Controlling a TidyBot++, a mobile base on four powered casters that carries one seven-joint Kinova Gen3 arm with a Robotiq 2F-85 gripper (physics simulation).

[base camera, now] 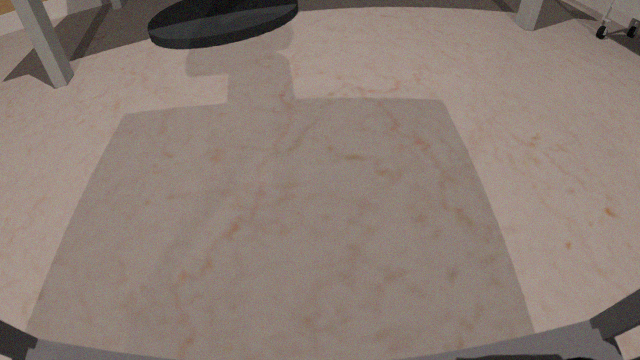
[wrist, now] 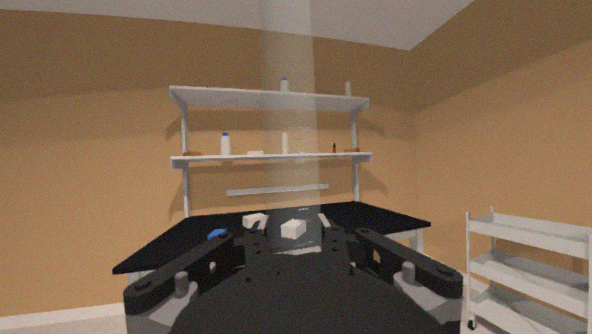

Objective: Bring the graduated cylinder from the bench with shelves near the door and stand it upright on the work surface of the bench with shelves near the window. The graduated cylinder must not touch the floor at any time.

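Places are measured from the arm's base along level axes (x down, y ahead, z right), in metres.
Pixels of known places: gripper, fingertip midpoint: [wrist: 293, 224].
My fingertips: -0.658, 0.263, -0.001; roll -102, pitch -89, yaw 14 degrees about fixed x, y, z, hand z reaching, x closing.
Behind a point stands the place of what it marks, as x, y, z.
My gripper [wrist: 293, 224] {-0.658, 0.264, -0.001} is shut on the graduated cylinder [wrist: 290, 115] {-0.747, 0.214, 0.000}, a clear, see-through upright column in the middle of the wrist view, with faint graduation marks. Its top runs out of the view. The bench with shelves has a black work surface [wrist: 390, 218] {-0.366, 1.168, 0.625} that shows behind and beyond the fingers, with two white shelves [wrist: 220, 159] {-0.804, 1.377, -0.519} above it. The gripper does not show in the base camera view, where two grey bench legs [base camera: 47, 45] {0.279, 0.775, -0.630} [base camera: 529, 14] {0.339, 1.068, 0.726} stand at the top left and top right.
Two white blocks [wrist: 254, 220] {-0.406, 1.151, -0.236} [wrist: 293, 228] {-0.418, 0.942, 0.000} and a blue item [wrist: 217, 233] {-0.405, 0.957, -0.380} lie on the work surface. Bottles [wrist: 225, 144] {-0.910, 1.350, -0.468} [wrist: 284, 85] stand on the shelves. A white cart [wrist: 530, 232] {-0.332, 0.879, 1.211} stands at the right. A round black stool base [base camera: 222, 25] {0.366, 0.932, -0.215} is on the floor ahead, near the left bench leg.
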